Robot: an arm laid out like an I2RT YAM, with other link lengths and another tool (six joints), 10 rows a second.
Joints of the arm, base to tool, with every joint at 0 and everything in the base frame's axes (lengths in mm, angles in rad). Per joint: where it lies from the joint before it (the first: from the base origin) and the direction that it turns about. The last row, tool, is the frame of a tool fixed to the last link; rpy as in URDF.
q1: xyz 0 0 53.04 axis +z
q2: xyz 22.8 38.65 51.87 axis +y
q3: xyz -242.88 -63.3 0 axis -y
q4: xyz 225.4 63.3 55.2 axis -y
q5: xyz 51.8 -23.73 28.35 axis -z
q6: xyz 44.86 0 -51.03 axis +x
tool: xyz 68 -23 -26 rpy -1.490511 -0.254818 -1.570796
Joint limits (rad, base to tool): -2.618..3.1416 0..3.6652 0..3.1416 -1.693..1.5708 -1.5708..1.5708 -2.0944..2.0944
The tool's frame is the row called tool.
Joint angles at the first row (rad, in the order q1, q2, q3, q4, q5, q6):
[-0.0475 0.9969 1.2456 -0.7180 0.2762 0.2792]
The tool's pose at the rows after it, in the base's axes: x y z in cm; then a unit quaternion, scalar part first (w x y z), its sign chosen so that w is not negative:
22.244 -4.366 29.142 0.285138 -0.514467 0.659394 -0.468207
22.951 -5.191 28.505 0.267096 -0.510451 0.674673 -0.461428
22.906 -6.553 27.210 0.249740 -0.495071 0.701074 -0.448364
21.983 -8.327 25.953 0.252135 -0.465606 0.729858 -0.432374
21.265 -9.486 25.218 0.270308 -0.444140 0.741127 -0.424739
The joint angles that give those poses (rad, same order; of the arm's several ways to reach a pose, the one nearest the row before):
[-0.0628 1.0611 1.2578 -0.7072 0.2715 0.2838]
[-0.0980 1.1074 1.2686 -0.7087 0.2685 0.2868]
[-0.1701 1.1275 1.2441 -0.7087 0.2409 0.3021]
[-0.2957 1.1061 1.1936 -0.6980 0.1507 0.3175]
[-0.4002 1.0739 1.1444 -0.6673 0.0508 0.3175]

